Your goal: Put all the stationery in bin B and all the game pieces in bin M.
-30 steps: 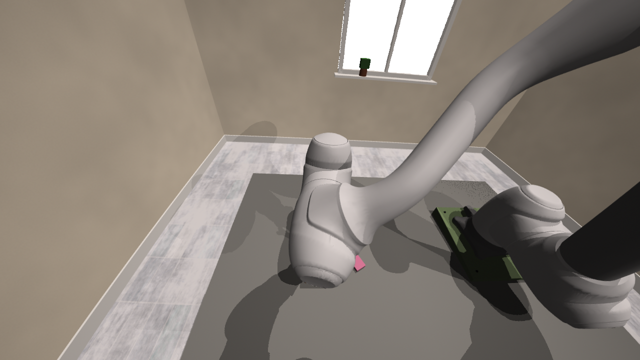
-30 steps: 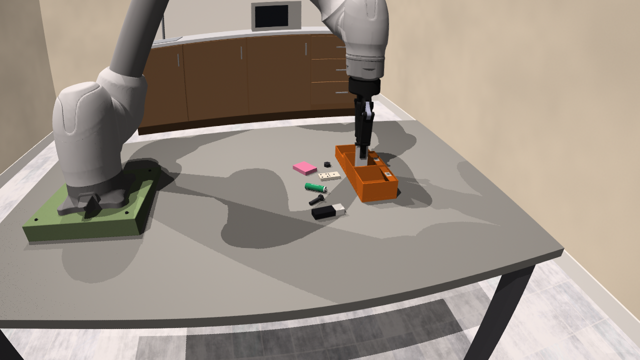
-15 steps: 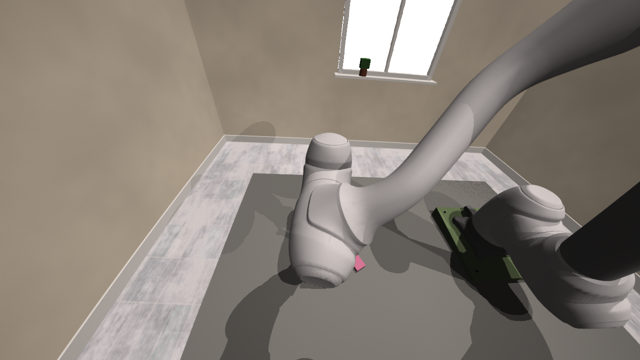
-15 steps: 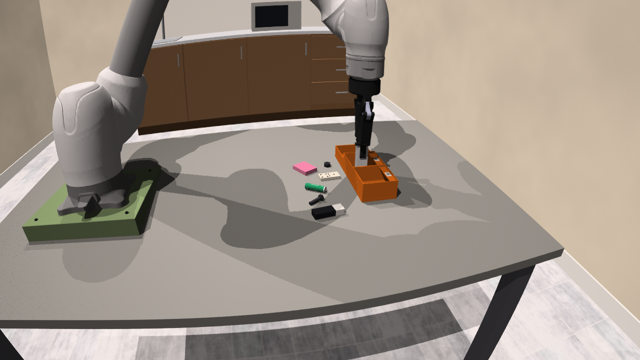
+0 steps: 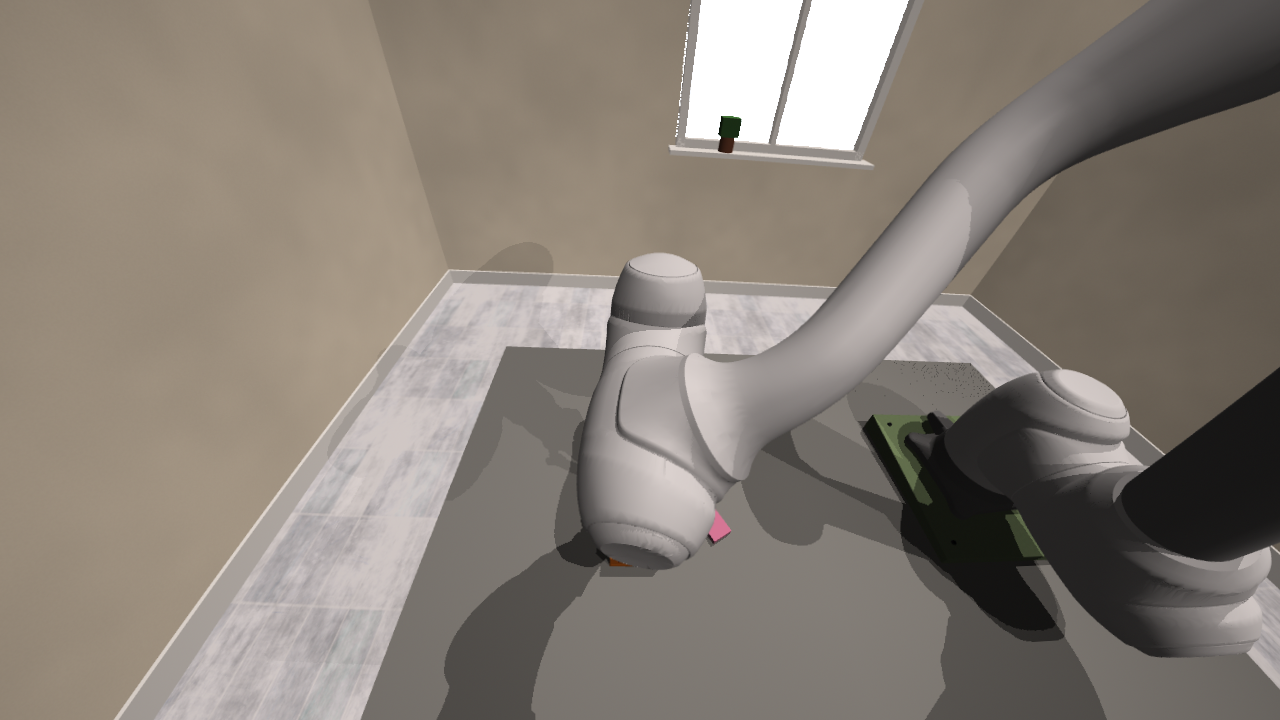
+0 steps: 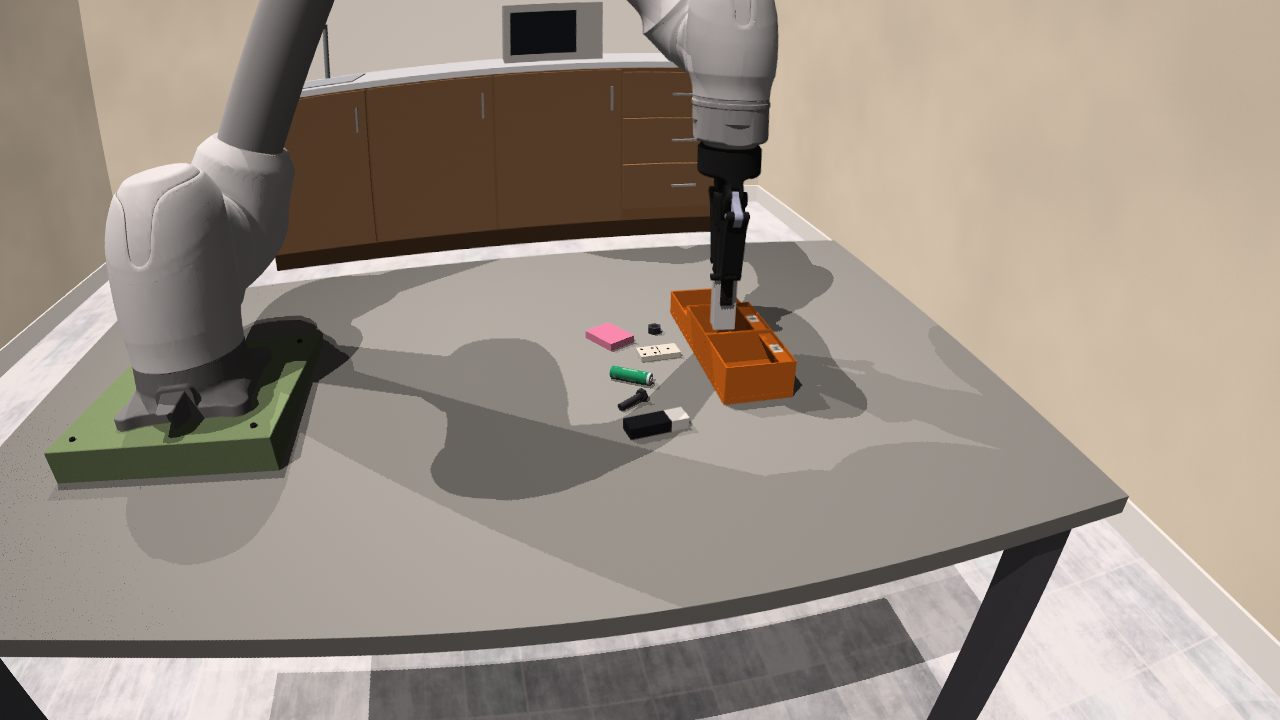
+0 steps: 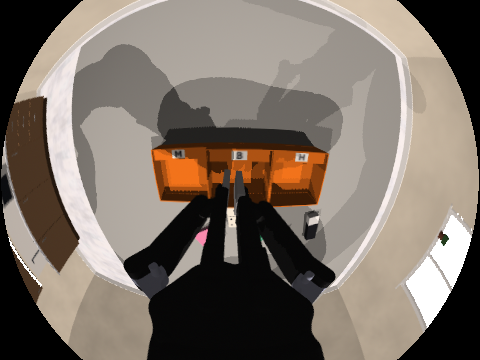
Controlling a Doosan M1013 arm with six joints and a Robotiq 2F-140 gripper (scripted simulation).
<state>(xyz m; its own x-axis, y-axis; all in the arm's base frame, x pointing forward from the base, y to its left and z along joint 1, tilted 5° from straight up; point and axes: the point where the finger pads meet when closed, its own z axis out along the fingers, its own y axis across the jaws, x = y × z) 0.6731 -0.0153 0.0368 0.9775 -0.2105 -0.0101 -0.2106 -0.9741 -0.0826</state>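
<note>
The orange three-compartment bin is 4 cm below my hand and 1 cm to the right of it. From my hand the other things lie so: green battery: 13 cm behind, 6 cm below, 5 cm to the right; then cream domino: 9 cm behind, 6 cm below; then small black nut: 7 cm to the left, 7 cm behind, 6 cm below.
</note>
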